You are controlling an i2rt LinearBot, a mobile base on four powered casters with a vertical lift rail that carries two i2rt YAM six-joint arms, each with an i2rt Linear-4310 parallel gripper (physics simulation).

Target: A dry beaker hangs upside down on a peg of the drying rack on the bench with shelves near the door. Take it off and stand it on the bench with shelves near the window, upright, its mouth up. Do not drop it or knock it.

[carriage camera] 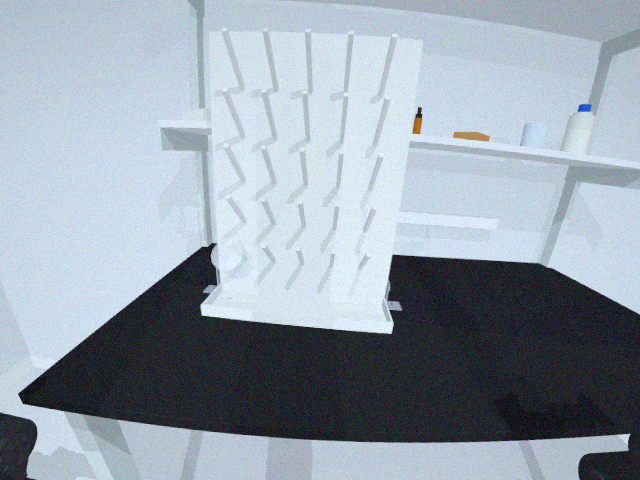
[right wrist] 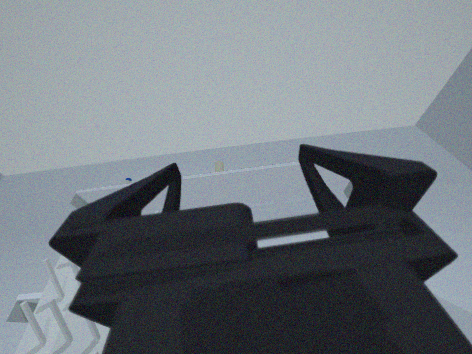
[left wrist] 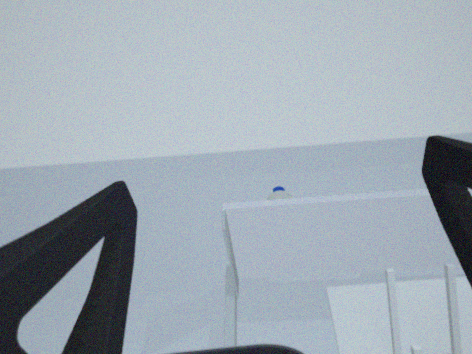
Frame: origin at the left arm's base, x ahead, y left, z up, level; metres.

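Seen in the pictures: left gripper, between the fingertips: (left wrist: 272, 175); right gripper, between the fingertips: (right wrist: 238, 160).
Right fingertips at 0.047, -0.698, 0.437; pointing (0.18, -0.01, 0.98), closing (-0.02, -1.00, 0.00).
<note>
Pixels of each thing's top centre, then the offset from my right fingertips to it, as dx, dy, dz. "pt": a spot on its surface instead. Level surfaces: height alone.
- black bench, height of its surface: dz -0.406
- clear beaker, centre of its top: (carriage camera: 232, 237) +0.374, +0.550, -0.210
- orange bottle, a spot on its surface: (carriage camera: 417, 124) pt +0.668, +0.078, +0.091
- brown box, a spot on its surface: (carriage camera: 470, 136) pt +0.694, -0.111, +0.076
- pale blue cup, a spot on its surface: (carriage camera: 534, 135) pt +0.682, -0.323, +0.101
- white bottle, a spot on its surface: (carriage camera: 576, 132) pt +0.708, -0.498, +0.133
- shelf end, a spot on its surface: (carriage camera: 183, 124) pt +0.545, +0.737, +0.040
The white drying rack (carriage camera: 320, 206) (left wrist: 360, 320) stands on the black bench (carriage camera: 289, 382), with rows of slanted pegs and a tray at its foot. A clear beaker (carriage camera: 231, 258) hangs at the rack's lower left in the carriage view, its outline faint against the white board. Part of the rack's pegs also shows at the lower left of the right wrist view. My left gripper (left wrist: 272, 175) is open and empty, tilted up toward the wall and upper shelf. My right gripper (right wrist: 238, 160) is open and empty, also facing upward. Neither gripper is near the beaker.
A shelf (carriage camera: 506, 148) behind the rack carries an orange bottle (carriage camera: 417, 124), a brown box (carriage camera: 470, 136), a pale blue cup (carriage camera: 534, 135) and a white bottle (carriage camera: 576, 132) with a blue cap. A shelf end (carriage camera: 183, 124) shows left of the rack. Upright posts stand at the bench's back corners.
</note>
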